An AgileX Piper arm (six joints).
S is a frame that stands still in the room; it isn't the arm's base.
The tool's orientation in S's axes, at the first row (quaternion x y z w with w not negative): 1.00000 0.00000 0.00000 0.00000
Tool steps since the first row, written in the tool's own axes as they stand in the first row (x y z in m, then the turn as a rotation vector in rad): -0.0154 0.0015 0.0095 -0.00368 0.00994 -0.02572; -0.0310 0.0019 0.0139 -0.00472 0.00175 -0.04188; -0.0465 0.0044 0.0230 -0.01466 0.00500 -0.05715; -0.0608 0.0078 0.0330 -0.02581 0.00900 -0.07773; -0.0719 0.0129 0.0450 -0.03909 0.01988 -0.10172; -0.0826 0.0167 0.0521 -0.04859 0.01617 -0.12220; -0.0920 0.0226 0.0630 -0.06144 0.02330 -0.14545; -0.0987 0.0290 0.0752 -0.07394 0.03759 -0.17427; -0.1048 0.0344 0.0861 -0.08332 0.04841 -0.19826
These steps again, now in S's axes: -0.0154 -0.0015 -0.0095 -0.00368 -0.00994 0.02572; -0.0310 -0.0019 -0.0139 -0.00472 -0.00175 0.04188; -0.0465 -0.0044 -0.0230 -0.01466 -0.00500 0.05715; -0.0608 -0.0078 -0.0330 -0.02581 -0.00900 0.07773; -0.0719 -0.0129 -0.0450 -0.03909 -0.01988 0.10172; -0.0826 -0.0167 -0.0521 -0.04859 -0.01617 0.12220; -0.0920 -0.0226 -0.0630 -0.06144 -0.02330 0.14545; -0.0987 -0.0290 -0.0752 -0.07394 -0.03759 0.17427; -0.1048 -0.0344 -0.0861 -0.08332 -0.04841 0.19826
